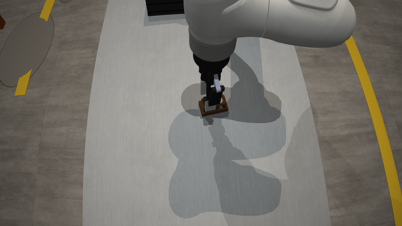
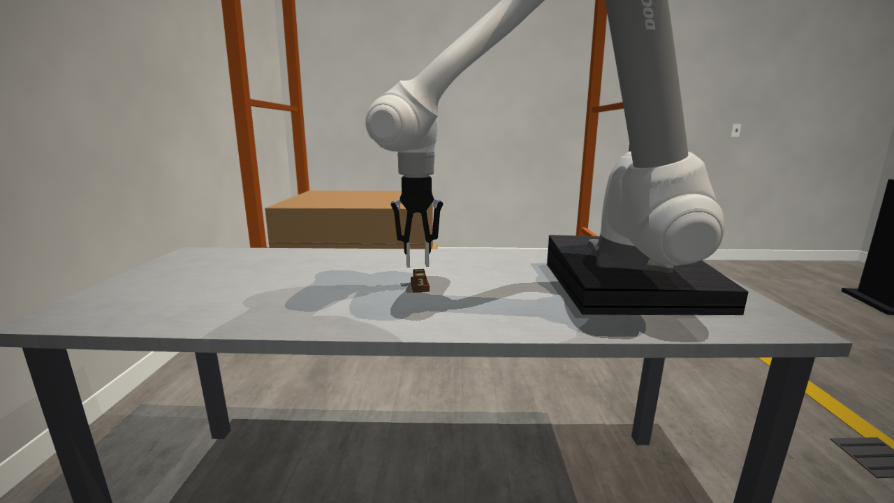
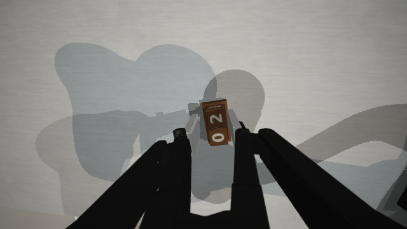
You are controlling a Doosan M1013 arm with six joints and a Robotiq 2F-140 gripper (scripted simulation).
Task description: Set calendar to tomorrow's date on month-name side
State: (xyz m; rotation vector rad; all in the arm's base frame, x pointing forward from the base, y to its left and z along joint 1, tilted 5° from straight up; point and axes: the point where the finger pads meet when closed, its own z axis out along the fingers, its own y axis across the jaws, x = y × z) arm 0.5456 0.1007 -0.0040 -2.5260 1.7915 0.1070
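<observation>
Right now the brown calendar tray is 80 mm below my hand, 20 mm to the left of it and 10 mm behind it.
</observation>
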